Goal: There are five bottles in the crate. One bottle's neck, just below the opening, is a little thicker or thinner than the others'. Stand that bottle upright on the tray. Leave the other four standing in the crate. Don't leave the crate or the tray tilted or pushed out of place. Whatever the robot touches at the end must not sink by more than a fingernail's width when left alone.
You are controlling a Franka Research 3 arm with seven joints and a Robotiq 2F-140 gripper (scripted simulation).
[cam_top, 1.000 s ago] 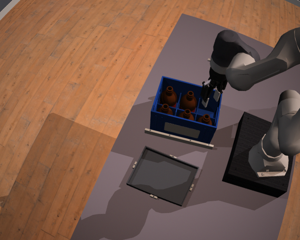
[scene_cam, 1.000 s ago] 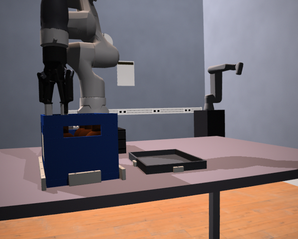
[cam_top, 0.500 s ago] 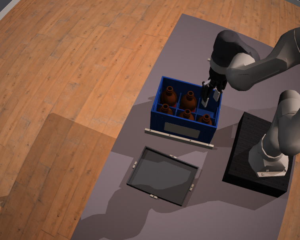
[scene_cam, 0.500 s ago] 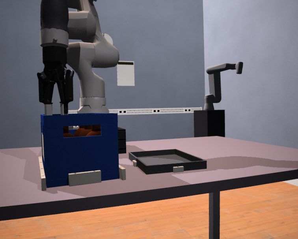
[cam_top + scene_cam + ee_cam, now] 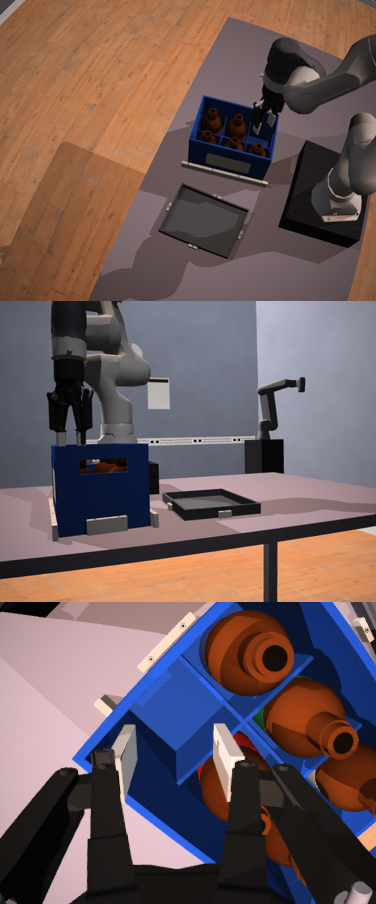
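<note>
Now: hand 90 mm to the right of the bottle and 90 mm above it. Also, from my hand: crate: 90 mm ahead, 40 mm to the left, 90 mm below; dark tray: 120 mm ahead, 330 mm to the left, 160 mm below.
</note>
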